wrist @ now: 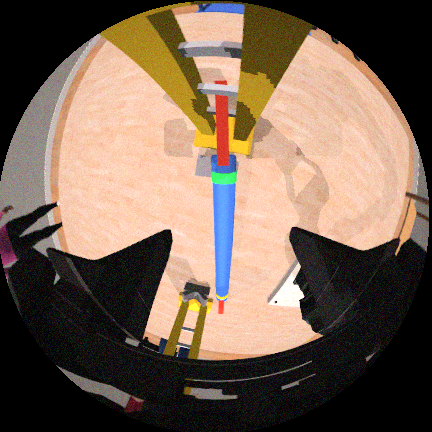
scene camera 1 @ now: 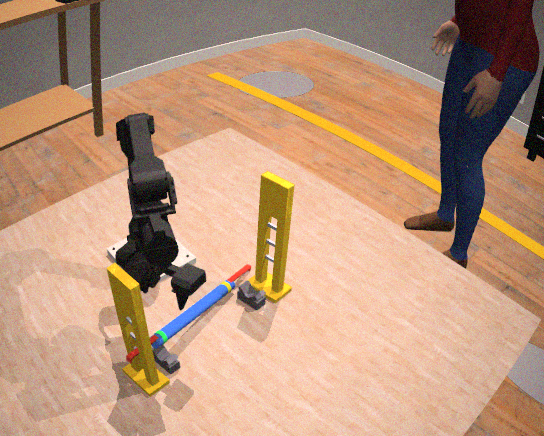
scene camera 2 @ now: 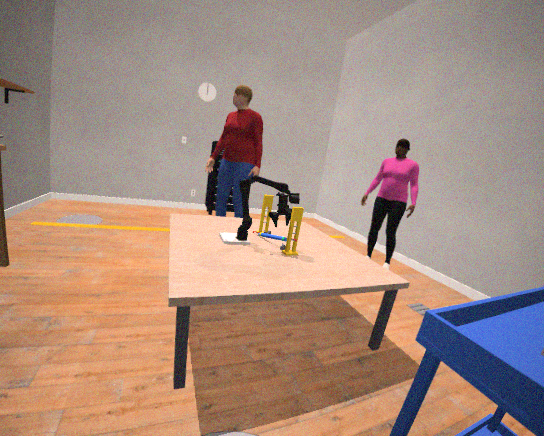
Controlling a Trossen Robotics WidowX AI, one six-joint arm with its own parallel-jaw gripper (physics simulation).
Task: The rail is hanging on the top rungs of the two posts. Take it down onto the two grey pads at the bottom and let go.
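Pixels of known places: gripper, fingertip midpoint: [wrist: 233,234] [scene camera 1: 163,300] [scene camera 2: 281,226]; arm's base, link origin: [scene camera 2: 241,239].
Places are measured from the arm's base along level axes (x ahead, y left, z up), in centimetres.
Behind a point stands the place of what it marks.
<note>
The blue rail [scene camera 1: 195,312] {x 22.0, y -5.1, z 4.0 cm} [scene camera 2: 272,236] {x 19.9, y -6.1, z 3.7 cm} [wrist: 223,215] {x 22.0, y -11.9, z 5.8 cm} with red ends lies low between the posts, off the top rungs. Its green-banded end is by the near pad [scene camera 1: 168,361] {x 26.6, y -18.5, z 2.3 cm} [wrist: 203,166] {x 25.8, y -17.3, z 2.1 cm}, partly overlapping it in the wrist view. The red end there reaches through the near post [scene camera 1: 125,295] {x 25.3, y -24.5, z 25.3 cm} [scene camera 2: 296,220] {x 23.6, y -24.4, z 20.3 cm}, low among its rungs. The yellow-banded end lies beside the far pad [scene camera 1: 252,298] {x 26.4, y 8.7, z 1.4 cm} [wrist: 196,289] {x 24.8, y 8.8, z 0.0 cm}, on the arm-base side, with its red tip outside the far post [scene camera 1: 283,245] {x 28.5, y 15.6, z 13.8 cm} [scene camera 2: 268,202] {x 25.0, y 15.5, z 23.0 cm}. Exact contacts are unclear. My gripper [scene camera 1: 163,298] {x 21.2, y -13.0, z 12.8 cm} [scene camera 2: 281,225] {x 21.2, y -13.0, z 12.8 cm} [wrist: 233,234] {x 21.2, y -13.0, z 12.8 cm} is open and empty above the rail.
The arm's white base plate [scene camera 1: 186,256] {x 4.7, y 9.6, z 0.3 cm} [scene camera 2: 232,239] {x -6.7, y -1.1, z 0.1 cm} [wrist: 286,295] {x 2.4, y 7.6, z 0.1 cm} stands beside the rail on the table [scene camera 1: 380,325] {x 52.9, y 23.1, z -1.8 cm} [scene camera 2: 225,275] {x -26.3, y -44.8, z -1.7 cm}. Two people stand beyond the table. A blue cart [scene camera 2: 470,345] stands at the right in the second scene view.
</note>
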